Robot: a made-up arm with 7 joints. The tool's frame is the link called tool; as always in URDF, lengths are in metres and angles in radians. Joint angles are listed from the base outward. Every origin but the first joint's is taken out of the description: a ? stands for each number. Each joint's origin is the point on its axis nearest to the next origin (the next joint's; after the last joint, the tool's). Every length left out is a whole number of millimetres.
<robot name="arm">
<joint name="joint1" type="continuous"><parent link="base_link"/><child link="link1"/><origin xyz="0.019 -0.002 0.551" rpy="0.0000 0.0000 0.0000"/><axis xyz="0 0 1"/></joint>
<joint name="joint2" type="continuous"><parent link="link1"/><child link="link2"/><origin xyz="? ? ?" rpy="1.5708 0.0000 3.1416"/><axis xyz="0 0 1"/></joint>
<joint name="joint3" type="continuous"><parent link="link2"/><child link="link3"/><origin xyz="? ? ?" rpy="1.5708 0.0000 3.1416"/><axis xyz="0 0 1"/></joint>
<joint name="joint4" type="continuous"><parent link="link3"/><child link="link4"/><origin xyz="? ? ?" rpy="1.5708 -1.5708 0.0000"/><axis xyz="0 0 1"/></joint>
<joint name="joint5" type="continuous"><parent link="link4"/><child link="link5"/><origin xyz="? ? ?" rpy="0.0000 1.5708 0.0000"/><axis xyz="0 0 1"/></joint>
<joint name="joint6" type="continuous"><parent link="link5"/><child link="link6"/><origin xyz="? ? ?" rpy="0.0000 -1.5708 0.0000"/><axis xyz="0 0 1"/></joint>
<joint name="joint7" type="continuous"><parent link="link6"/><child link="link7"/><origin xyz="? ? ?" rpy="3.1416 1.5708 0.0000"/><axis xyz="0 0 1"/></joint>
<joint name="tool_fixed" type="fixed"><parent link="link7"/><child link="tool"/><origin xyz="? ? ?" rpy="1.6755 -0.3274 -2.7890"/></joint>
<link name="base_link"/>
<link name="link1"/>
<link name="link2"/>
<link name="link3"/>
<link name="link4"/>
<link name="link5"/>
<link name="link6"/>
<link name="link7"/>
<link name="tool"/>
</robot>
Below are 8 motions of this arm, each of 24 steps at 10 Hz.
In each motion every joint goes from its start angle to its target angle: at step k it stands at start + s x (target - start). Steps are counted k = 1, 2, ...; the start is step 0. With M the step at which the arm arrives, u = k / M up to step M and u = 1 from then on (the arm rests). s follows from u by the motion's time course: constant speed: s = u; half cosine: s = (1 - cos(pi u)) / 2; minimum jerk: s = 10 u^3 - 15 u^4 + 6 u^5.
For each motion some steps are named. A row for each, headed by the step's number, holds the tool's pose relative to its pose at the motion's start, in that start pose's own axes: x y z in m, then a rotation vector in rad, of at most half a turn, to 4 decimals.
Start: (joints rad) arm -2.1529 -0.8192 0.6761 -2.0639 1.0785 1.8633 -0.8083
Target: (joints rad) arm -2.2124 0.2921 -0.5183 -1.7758 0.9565 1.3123 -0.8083
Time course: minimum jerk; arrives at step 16
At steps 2, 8, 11, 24:
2: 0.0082 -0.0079 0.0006 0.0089 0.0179 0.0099
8: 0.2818 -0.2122 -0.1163 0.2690 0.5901 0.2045
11: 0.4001 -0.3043 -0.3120 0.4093 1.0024 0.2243
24: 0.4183 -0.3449 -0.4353 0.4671 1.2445 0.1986

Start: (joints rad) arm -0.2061 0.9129 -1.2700 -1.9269 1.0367 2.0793 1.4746
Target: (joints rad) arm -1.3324 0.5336 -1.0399 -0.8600 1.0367 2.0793 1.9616
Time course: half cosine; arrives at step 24
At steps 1, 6, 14, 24:
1: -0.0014 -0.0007 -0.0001 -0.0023 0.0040 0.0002
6: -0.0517 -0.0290 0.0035 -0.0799 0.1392 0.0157
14: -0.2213 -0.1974 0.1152 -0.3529 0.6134 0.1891
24: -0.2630 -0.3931 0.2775 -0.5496 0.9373 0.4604

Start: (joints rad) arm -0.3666 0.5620 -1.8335 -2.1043 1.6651 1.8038 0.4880
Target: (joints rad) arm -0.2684 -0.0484 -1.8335 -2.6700 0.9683 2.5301 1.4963
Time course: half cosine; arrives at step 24
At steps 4, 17, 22, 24:
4: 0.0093 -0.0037 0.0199 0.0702 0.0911 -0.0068
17: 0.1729 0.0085 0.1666 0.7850 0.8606 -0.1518
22: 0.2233 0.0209 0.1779 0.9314 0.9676 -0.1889
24: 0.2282 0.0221 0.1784 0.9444 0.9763 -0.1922

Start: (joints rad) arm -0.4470 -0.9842 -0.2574 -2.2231 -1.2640 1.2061 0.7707
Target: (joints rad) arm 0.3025 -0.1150 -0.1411 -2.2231 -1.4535 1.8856 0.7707
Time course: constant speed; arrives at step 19
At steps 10, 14, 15, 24:
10: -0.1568 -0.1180 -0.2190 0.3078 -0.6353 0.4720
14: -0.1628 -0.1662 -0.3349 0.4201 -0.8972 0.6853
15: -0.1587 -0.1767 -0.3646 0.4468 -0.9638 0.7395
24: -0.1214 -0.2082 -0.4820 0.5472 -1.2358 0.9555

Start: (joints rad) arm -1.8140 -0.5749 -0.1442 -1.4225 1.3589 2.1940 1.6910
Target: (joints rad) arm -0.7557 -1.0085 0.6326 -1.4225 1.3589 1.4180 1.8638
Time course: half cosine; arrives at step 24
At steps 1, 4, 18, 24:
1: 0.0025 0.0016 -0.0005 0.0003 -0.0006 -0.0106
4: 0.0404 0.0220 -0.0079 0.0046 -0.0116 -0.1651
18: 0.4376 -0.2487 -0.0860 -0.1412 -0.5852 -1.8817
24: 0.4308 -0.3665 -0.0747 -0.2346 -0.8011 -2.1117

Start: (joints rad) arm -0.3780 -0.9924 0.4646 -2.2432 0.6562 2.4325 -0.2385
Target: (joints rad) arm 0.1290 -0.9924 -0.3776 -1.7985 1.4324 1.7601 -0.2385
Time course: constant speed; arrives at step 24
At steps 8, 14, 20, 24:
8: 0.0279 -0.0845 0.0594 0.0175 0.3130 0.3656
14: 0.0629 -0.1427 0.0919 0.0056 0.4891 0.6780
20: 0.1075 -0.1969 0.1161 -0.0102 0.6039 1.0079
24: 0.1423 -0.2312 0.1279 -0.0152 0.6427 1.2300

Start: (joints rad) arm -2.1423 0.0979 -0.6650 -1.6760 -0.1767 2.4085 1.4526
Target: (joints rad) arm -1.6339 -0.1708 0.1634 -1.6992 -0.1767 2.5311 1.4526
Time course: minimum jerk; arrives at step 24
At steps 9, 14, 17, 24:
9: 0.0063 -0.1121 -0.1537 -0.3511 -0.1213 0.1071
14: 0.0615 -0.3348 -0.2813 -0.8358 -0.2818 0.2550
17: 0.1076 -0.4627 -0.2977 -1.0859 -0.3608 0.3312
24: 0.1498 -0.5613 -0.2854 -1.2821 -0.4207 0.3910

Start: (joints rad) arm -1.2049 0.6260 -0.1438 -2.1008 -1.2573 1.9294 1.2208
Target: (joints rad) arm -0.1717 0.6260 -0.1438 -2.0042 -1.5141 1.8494 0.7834
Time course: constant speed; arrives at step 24
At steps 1, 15, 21, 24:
1: -0.0090 -0.0137 -0.0012 0.0341 -0.0454 0.0203
15: -0.0980 -0.2153 -0.0808 0.5580 -0.6544 0.2267
21: -0.1085 -0.2973 -0.1482 0.8114 -0.8890 0.2720
24: -0.1062 -0.3347 -0.1880 0.9451 -0.9972 0.2852

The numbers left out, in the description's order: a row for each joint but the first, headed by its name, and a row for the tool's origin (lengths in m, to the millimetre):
joint2: -0.006 -0.002 0.000
joint3: 0.015 0.208 0.000
joint4: 0.039 -0.015 0.000
joint5: 0.397 0.056 0.000
joint6: 0.008 0.023 0.000
joint7: -0.028 -0.123 0.000
tool: -0.018 -0.014 0.000

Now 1 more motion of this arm.
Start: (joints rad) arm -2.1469 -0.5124 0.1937 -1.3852 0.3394 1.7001 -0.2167
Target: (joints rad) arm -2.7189 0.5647 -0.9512 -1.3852 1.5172 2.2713 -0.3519
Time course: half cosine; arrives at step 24
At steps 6, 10, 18, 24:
6: 0.1526 -0.0115 0.0311 0.1135 0.2582 0.0364
10: 0.3750 -0.0734 -0.0021 0.3861 0.6178 0.0104
18: 0.6035 -0.3167 -0.3015 1.1898 1.0895 -0.4248
24: 0.5839 -0.3879 -0.4025 1.4319 1.1160 -0.6545

